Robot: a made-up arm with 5 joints.
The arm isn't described. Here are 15 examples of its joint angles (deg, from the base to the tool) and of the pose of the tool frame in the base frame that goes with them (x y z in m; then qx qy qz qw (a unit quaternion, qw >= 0)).
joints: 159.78 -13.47 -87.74 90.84 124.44
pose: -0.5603 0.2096 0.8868 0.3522 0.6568 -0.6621 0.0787
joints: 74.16 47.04 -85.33 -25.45 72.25
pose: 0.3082 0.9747 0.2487 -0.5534 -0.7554 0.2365 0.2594
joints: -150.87 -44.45 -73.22 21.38 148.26
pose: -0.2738 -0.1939 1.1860 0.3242 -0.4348 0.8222 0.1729
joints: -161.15 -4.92 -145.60 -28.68 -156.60
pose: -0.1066 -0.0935 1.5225 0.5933 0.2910 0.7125 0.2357
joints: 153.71 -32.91 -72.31 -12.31 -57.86
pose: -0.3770 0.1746 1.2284 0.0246 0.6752 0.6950 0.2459
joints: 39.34 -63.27 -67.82 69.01 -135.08
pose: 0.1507 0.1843 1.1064 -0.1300 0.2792 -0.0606 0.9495
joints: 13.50 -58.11 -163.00 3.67 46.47
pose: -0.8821 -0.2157 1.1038 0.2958 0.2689 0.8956 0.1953
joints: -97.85 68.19 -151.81 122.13 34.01
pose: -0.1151 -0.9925 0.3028 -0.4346 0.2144 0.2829 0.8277
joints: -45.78 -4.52 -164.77 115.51 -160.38
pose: 0.2457 -0.1335 1.3713 -0.1206 0.3624 -0.6319 0.6744
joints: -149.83 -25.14 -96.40 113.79 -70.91
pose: -0.3656 -0.2658 1.0482 -0.7324 0.0429 0.5171 0.4408
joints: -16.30 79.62 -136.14 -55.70 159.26
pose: 1.1038 -0.2644 0.2745 -0.4052 -0.2272 -0.5438 0.6989
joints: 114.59 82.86 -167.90 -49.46 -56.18
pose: -0.4375 0.9541 0.6051 0.3424 0.5827 0.6334 0.3768
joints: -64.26 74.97 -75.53 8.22 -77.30
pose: 0.3628 -0.5790 -0.3238 -0.4986 -0.5761 0.6470 0.0302
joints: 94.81 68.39 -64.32 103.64 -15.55
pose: -0.0072 0.3314 -0.1807 -0.4180 0.0601 -0.8544 0.3027
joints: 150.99 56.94 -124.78 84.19 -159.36
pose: -0.8959 0.4626 0.2482 -0.8090 -0.1885 0.4947 0.2555
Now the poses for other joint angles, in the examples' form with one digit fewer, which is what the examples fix.
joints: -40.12 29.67 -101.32 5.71 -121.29
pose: 0.877 -0.629 0.672 0.198 0.265 -0.659 0.675
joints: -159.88 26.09 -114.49 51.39 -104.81
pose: -0.927 -0.397 0.763 -0.564 0.022 0.766 0.307
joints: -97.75 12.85 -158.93 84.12 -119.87
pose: 0.002 -0.612 1.333 0.325 0.161 -0.895 0.261
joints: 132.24 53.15 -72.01 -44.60 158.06
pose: -0.581 0.630 0.072 -0.263 -0.458 0.645 0.553
